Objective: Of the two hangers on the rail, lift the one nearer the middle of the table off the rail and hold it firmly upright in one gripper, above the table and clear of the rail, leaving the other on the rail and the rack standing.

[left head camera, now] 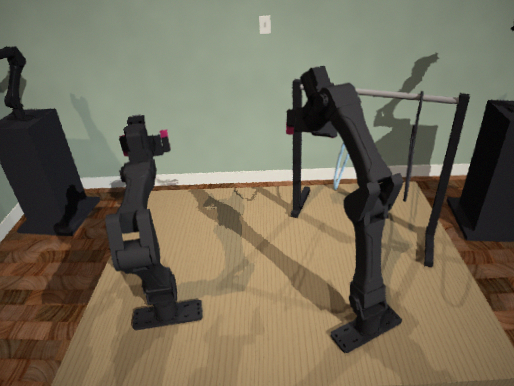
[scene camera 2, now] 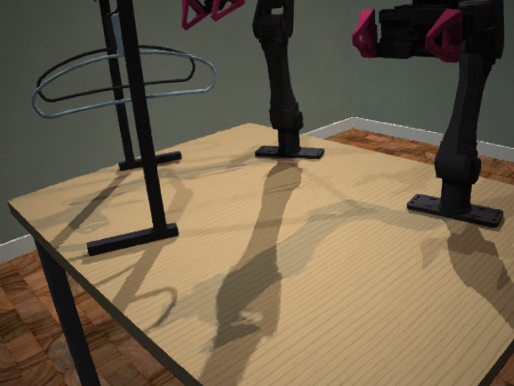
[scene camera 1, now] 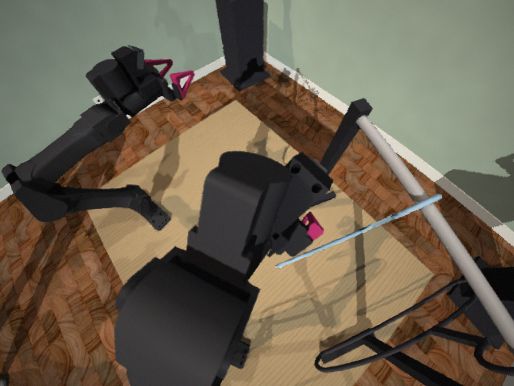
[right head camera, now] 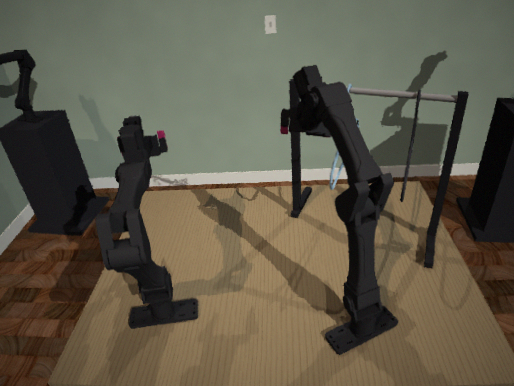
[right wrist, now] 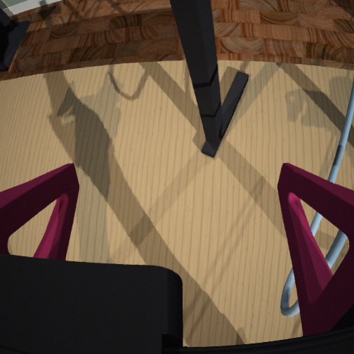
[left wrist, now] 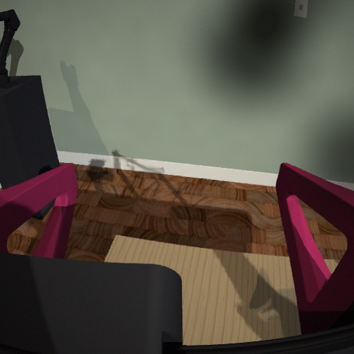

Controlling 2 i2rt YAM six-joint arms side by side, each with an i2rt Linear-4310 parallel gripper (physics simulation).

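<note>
The light blue hanger [left head camera: 337, 186] [right head camera: 332, 186] [scene camera 1: 372, 227] [scene camera 2: 48, 117] [right wrist: 289, 312] hangs on the pale rail [left head camera: 385, 93] [right head camera: 385, 93] [scene camera 1: 392, 157], nearer the table's middle. The black hanger [left head camera: 412, 145] [right head camera: 411, 145] [scene camera 1: 318, 361] hangs farther along it. The rack [left head camera: 297, 150] [right head camera: 296, 165] [scene camera 2: 145, 140] [right wrist: 200, 65] stands upright. My right gripper [left head camera: 306, 126] [scene camera 2: 209, 11] [right wrist: 177, 174] is open and empty, beside the blue hanger, which shows behind and outside its right-hand finger in the right wrist view. My left gripper [scene camera 1: 172, 72] [scene camera 2: 407, 35] [left wrist: 176, 174] is open and empty, far from the rack.
My right arm [left head camera: 367, 240] [right head camera: 361, 240] hides part of the blue hanger and rail in both head views. The rack's feet [scene camera 2: 132, 240] stand near the edge of the wooden table [left head camera: 210, 350] [scene camera 2: 350, 300]. A green wall [left head camera: 200, 75] rises behind; dark pedestals [left head camera: 40, 165] [right head camera: 47, 165] flank the table.
</note>
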